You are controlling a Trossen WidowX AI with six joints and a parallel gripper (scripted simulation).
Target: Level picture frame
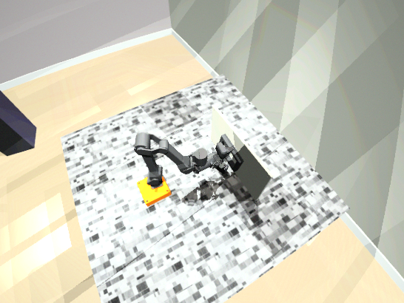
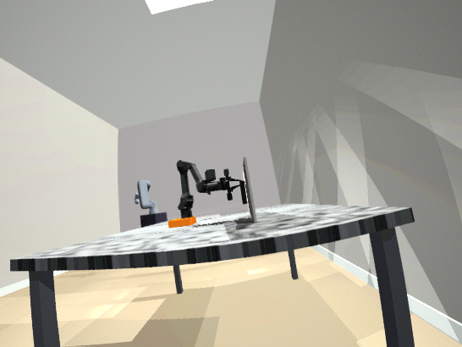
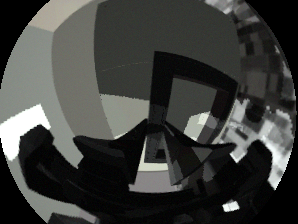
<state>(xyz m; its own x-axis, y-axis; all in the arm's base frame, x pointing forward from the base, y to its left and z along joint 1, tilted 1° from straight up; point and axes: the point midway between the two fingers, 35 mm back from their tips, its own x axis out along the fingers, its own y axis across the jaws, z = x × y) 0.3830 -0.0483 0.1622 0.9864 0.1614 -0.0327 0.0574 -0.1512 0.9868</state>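
Right now my gripper tip is 5 cm above the picture frame and 1 cm to the right of it. Also, from my gripper tip: wall panel: 6 cm below, 2 cm ahead.
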